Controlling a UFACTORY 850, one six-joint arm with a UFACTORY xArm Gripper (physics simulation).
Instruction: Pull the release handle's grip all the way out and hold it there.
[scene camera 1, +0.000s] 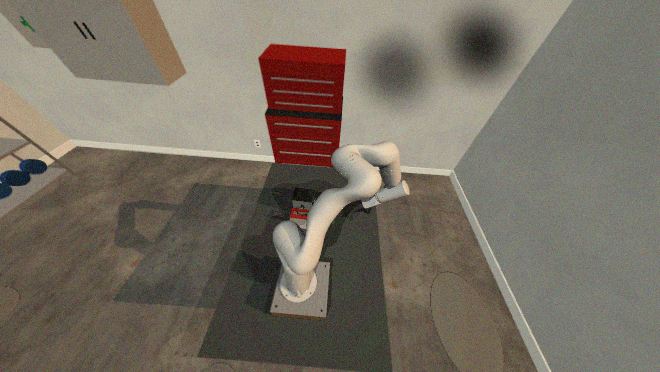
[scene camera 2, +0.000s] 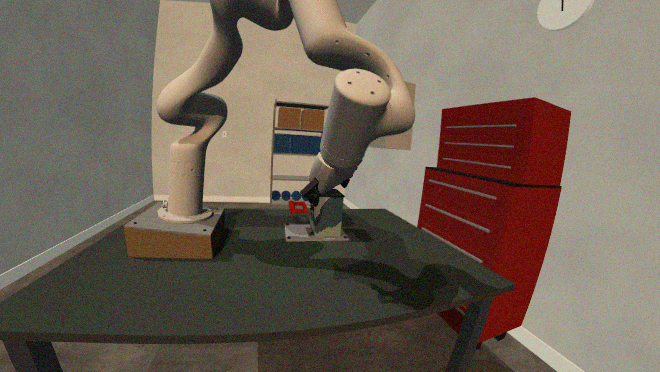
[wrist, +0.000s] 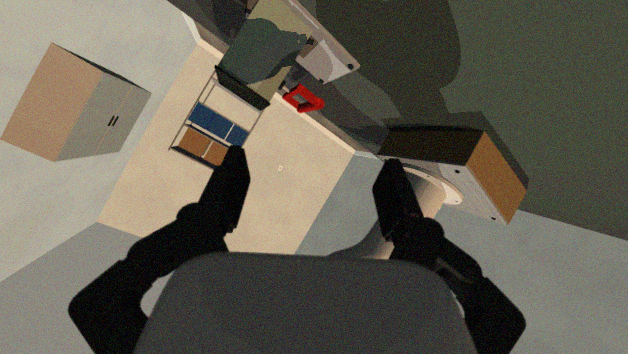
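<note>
The release handle's red grip (scene camera 1: 299, 218) (scene camera 2: 292, 208) (wrist: 313, 104) is a small rectangular frame on the side of an upright box-shaped housing (scene camera 1: 302, 204) (scene camera 2: 331, 216) (wrist: 265, 50) that faces the robot's base. A short piece of rod shows behind the grip in the wrist view. The housing has a dark top and stands on a light base plate (scene camera 2: 295, 233) (wrist: 336, 69). My gripper (scene camera 2: 312, 193) (wrist: 314, 168) is open, with the grip beyond its fingertips in the wrist view and not between them. In scene camera 2 the gripper partly covers the housing.
The robot's mounting block (scene camera 1: 322, 295) (scene camera 2: 170, 242) (wrist: 497, 175) stands on the dark table (scene camera 1: 357, 300) (scene camera 2: 250, 300) (wrist: 550, 60). A red tool cabinet (scene camera 1: 305, 95) (scene camera 2: 495, 200) stands past the table's edge. A shelf unit and a wall cabinet (wrist: 100, 105) show in the background.
</note>
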